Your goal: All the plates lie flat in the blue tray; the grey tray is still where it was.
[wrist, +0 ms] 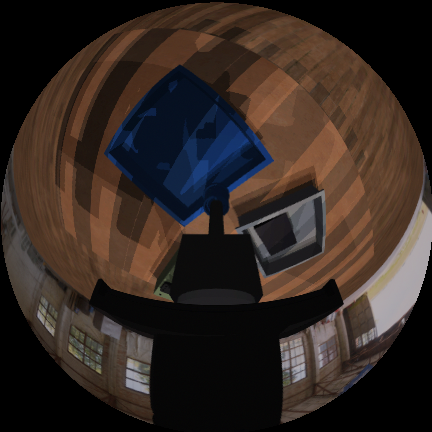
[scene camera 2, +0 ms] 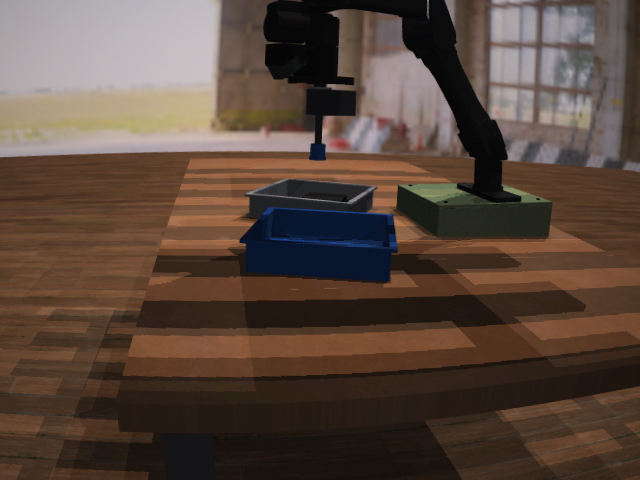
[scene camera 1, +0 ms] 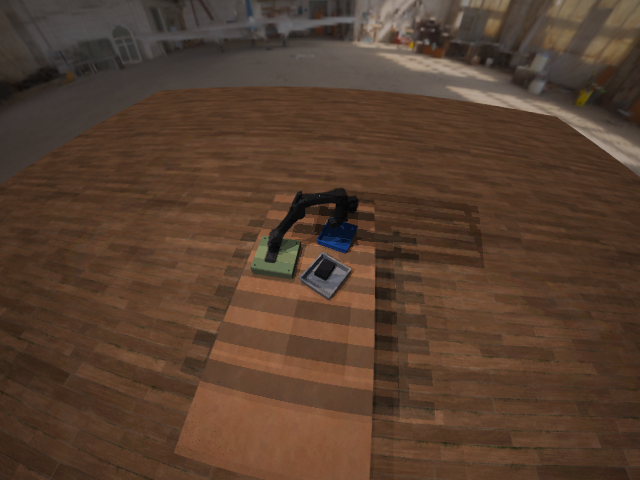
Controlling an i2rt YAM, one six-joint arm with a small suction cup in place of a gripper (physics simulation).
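Pixels of known places: hand, its tool point: point(wrist: 215, 194) point(scene camera 2: 317, 159) point(scene camera 1: 338, 231); arm's base, origin of its link: point(scene camera 2: 487, 194) point(scene camera 1: 273, 249).
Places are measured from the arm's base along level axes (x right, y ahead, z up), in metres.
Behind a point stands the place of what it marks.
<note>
A black square block, the plates point(scene camera 1: 325, 268) @[y 0.355, x 0.079, z -0.028 m] point(scene camera 2: 324, 196) @[y 0.345, x 0.091, z -0.028 m] point(wrist: 275, 233) @[y 0.356, x 0.060, z -0.028 m], lies in the grey tray point(scene camera 1: 330, 288) @[y 0.401, x 0.195, z -0.066 m] point(scene camera 2: 258, 208) @[y 0.489, x 0.059, z -0.048 m] point(wrist: 306, 222) @[y 0.422, x 0.154, z -0.065 m]; I cannot tell how many plates are stacked there. The blue tray point(scene camera 1: 341, 243) @[y 0.440, x -0.168, z -0.065 m] point(scene camera 2: 317, 261) @[y 0.438, x -0.334, z -0.045 m] point(wrist: 150, 115) @[y 0.431, x -0.318, z -0.065 m] stands beside the grey tray, and no plate shows in it. My suction cup point(scene camera 2: 317, 152) point(wrist: 216, 200) @[y 0.408, x -0.147, z 0.080 m] points down with nothing on it, so it is open. In the wrist view it overlaps the blue tray's near rim. In the second scene view it is raised well above both trays. The arm hides it in the first scene view.
The arm's green base block point(scene camera 1: 276, 265) @[y 0.049, x 0.115, z -0.005 m] point(scene camera 2: 491, 219) @[y 0.041, x -0.107, z -0.033 m] point(wrist: 165, 286) @[y 0.012, x -0.089, z 0.010 m] stands beside the two trays. The trays and base stand on a long wooden table point(scene camera 1: 279, 434) @[y 0.260, x 0.961, z -0.069 m] point(scene camera 2: 294, 343) @[y 0.504, x -0.562, z -0.068 m], whose front edge shows in the second scene view.
</note>
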